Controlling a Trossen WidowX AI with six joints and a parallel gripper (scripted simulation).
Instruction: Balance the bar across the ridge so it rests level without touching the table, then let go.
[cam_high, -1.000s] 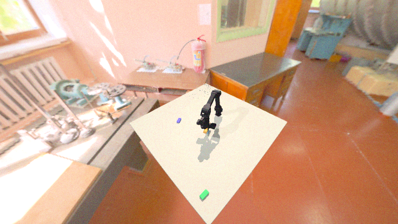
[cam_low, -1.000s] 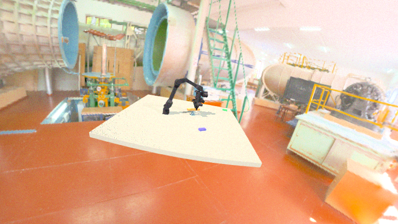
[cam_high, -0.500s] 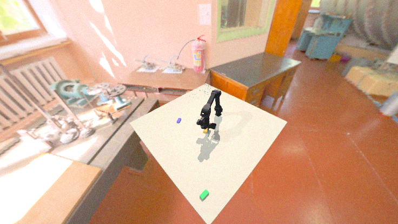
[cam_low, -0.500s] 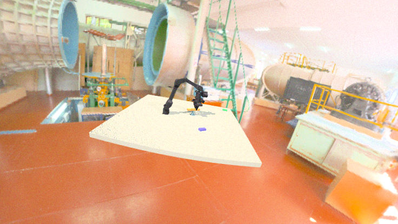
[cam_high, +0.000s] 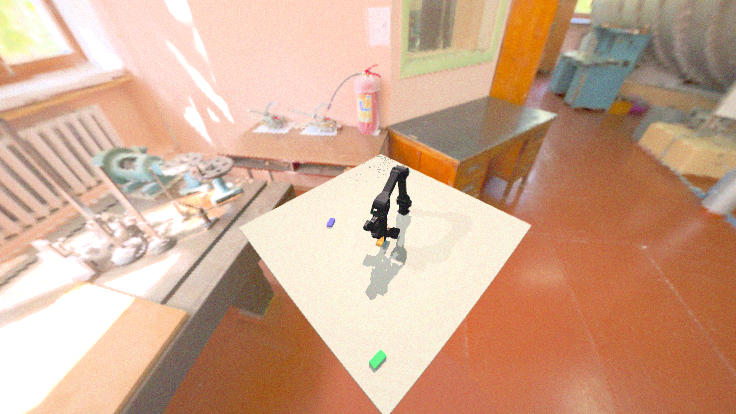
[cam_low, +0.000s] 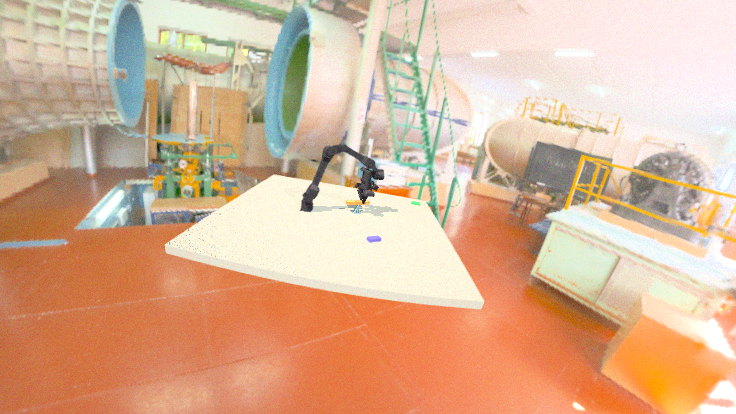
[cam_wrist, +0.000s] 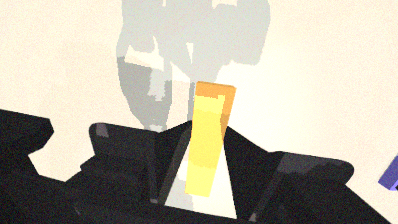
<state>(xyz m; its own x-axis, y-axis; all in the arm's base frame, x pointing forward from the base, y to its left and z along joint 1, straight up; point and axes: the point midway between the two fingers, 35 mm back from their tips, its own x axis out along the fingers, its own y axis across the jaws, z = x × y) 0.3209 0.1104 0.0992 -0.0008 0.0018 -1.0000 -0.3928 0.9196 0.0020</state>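
Right now the bar is 30 mm behind my gripper tip and 10 mm to the right of it. Also, from my gripper tip: purple block: 360 mm to the right, 80 mm ahead, 60 mm below; then green block: 420 mm ahead, 390 mm to the left, 60 mm below.
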